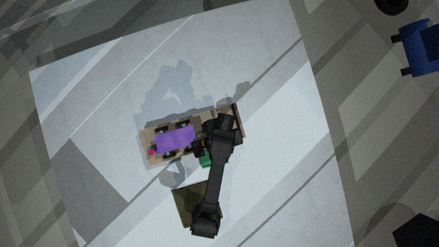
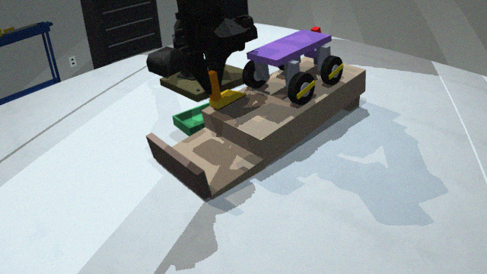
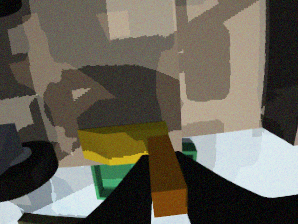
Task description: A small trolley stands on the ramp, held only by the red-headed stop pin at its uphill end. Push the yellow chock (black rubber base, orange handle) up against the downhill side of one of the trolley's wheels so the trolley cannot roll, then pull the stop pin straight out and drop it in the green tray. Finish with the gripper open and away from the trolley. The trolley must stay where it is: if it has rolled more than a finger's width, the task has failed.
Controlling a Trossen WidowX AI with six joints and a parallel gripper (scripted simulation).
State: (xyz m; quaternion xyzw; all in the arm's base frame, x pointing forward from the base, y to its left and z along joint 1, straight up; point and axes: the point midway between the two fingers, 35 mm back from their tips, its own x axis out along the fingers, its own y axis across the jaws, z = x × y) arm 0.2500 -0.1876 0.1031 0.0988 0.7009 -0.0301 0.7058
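Right now the red-headed stop pin is 80 mm ahead of my gripper tip, 240 mm to the left of it and 40 mm above it. From my gripper tip the other things lie so: green tray: 60 mm behind, 40 mm to the left, 100 mm below; then yellow chock: 10 mm ahead, 20 mm to the left, 10 mm below; then dark end wall: 30 mm ahead, 130 mm to the right, 60 mm below.
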